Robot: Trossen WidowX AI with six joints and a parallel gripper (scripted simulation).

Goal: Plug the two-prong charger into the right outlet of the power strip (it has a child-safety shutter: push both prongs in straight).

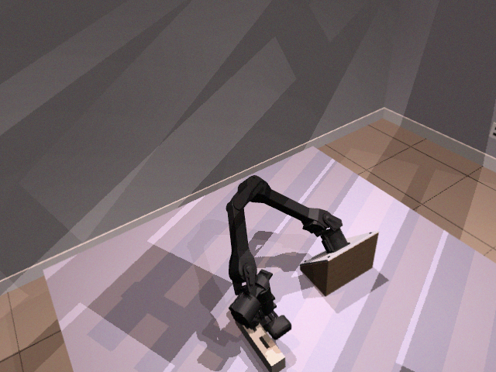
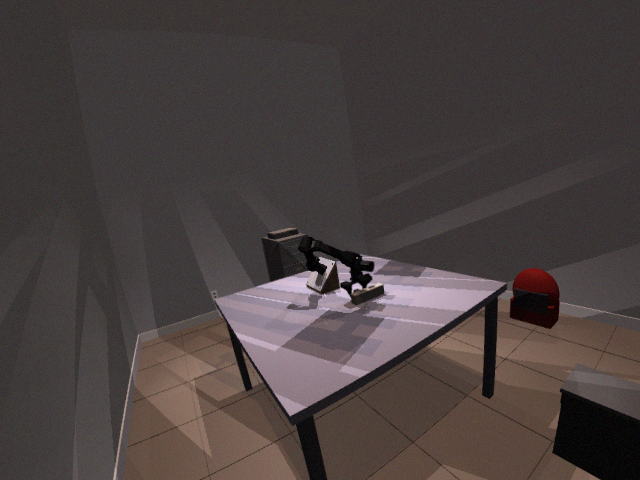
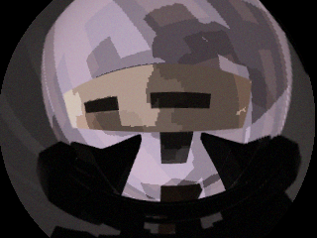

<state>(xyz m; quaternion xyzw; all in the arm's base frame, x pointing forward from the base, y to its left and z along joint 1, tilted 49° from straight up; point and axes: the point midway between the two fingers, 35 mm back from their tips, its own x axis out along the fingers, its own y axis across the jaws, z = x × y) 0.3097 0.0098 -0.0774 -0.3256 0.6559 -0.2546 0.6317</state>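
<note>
The dark two-prong charger lies 2 cm ahead of my gripper tip and 1 cm above it.
</note>
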